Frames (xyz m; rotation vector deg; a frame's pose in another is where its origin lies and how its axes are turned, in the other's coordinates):
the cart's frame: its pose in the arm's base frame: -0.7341 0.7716 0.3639 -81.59 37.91 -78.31
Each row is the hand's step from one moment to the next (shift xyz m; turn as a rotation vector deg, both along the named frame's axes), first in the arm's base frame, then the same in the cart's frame.
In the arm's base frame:
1: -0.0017 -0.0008 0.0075 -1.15 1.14 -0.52
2: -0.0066 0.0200 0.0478 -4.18 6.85 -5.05
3: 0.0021 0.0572 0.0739 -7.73 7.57 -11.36
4: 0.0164 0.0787 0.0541 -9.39 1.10 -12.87
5: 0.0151 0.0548 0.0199 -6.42 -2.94 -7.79
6: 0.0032 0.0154 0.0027 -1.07 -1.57 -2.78
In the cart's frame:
1: 0.0033 -0.0070 -0.0007 -1.46 -0.20 -0.84
2: -0.0006 -0.0518 0.0068 -8.99 1.22 -2.77
3: -0.0219 -0.0859 0.0296 -12.84 5.82 -6.88
4: -0.0460 -0.0717 0.0463 -7.98 8.97 -10.54
5: -0.0382 -0.0329 0.0330 -1.75 6.47 -8.10
6: -0.0121 -0.0069 0.0078 0.10 2.79 -1.89

